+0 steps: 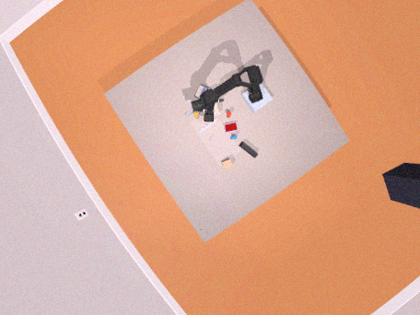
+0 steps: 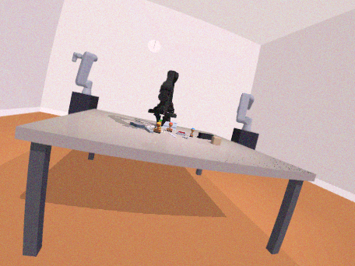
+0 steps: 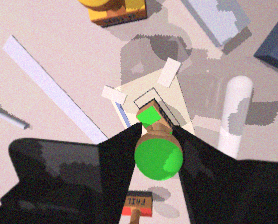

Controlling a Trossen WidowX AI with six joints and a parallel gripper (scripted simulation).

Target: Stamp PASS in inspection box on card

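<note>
The cream card lies 40 mm below my gripper tip, 10 mm to the left of it and 10 mm behind it. The rest, counted from my gripper tip: green-topped PASS stamp (right at my gripper tip); yellow stamp (100 mm ahead, 10 mm to the right, 10 mm below); dark marker (70 mm behind, 50 mm to the right, 20 mm below).
</note>
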